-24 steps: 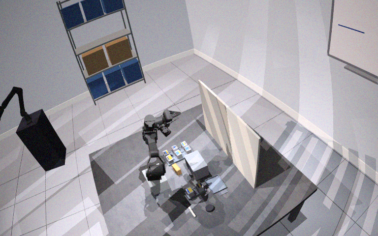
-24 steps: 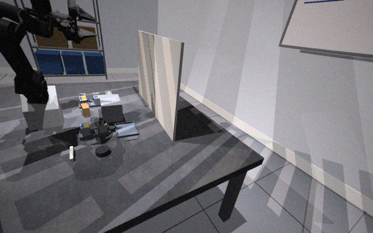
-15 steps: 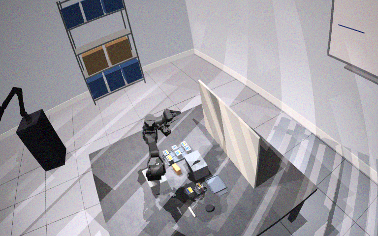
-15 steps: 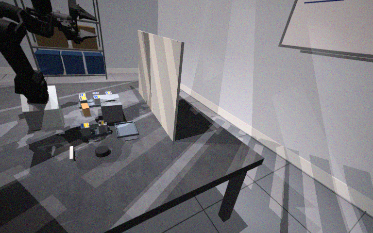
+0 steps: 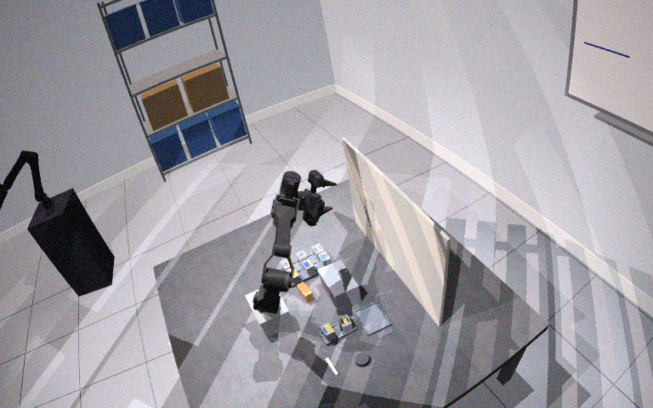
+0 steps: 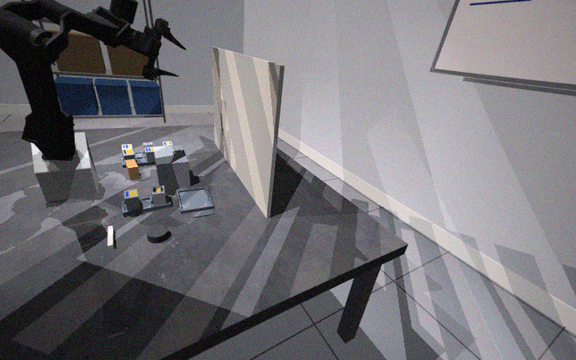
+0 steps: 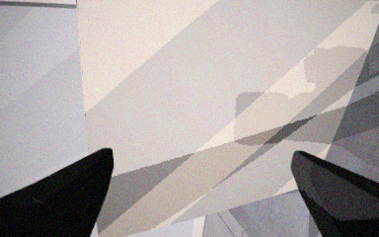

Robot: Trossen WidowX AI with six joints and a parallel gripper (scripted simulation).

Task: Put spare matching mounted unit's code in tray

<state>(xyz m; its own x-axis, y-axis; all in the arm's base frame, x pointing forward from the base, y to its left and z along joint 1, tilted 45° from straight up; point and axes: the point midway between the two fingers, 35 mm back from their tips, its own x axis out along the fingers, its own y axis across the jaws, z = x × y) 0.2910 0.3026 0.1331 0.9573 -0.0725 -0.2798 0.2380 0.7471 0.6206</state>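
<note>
Now: the tall beige panel 17 cm ahead of my gripper tip, 8 cm to the right of it and 17 cm below it. Round my gripper tip: small white stick 22 cm behind, 41 cm to the right, 39 cm below; then black puck 12 cm behind, 43 cm to the right, 39 cm below.
</note>
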